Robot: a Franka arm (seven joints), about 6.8 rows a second.
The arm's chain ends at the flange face. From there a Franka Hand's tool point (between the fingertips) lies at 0.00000 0.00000 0.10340 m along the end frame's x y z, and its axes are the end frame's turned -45 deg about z.
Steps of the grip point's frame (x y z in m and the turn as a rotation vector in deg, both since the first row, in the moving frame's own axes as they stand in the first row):
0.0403 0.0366 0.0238 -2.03 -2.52 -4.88
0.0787 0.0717 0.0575 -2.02 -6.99 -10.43
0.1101 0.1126 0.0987 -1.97 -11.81 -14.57
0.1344 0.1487 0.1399 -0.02 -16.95 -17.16
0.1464 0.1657 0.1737 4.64 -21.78 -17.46
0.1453 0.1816 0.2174 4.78 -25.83 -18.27
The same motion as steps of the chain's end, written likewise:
0.0548 -0.0084 0.0240 -3.22 -0.35 -4.88
0.1116 -0.0169 0.0583 -6.37 -3.51 -10.43
0.1676 -0.0171 0.1009 -9.74 -6.96 -14.57
0.2180 -0.0141 0.1444 -12.00 -11.97 -17.16
0.2498 -0.0124 0.1814 -12.12 -18.68 -17.46
0.2640 -0.0059 0.2280 -14.88 -21.64 -18.27

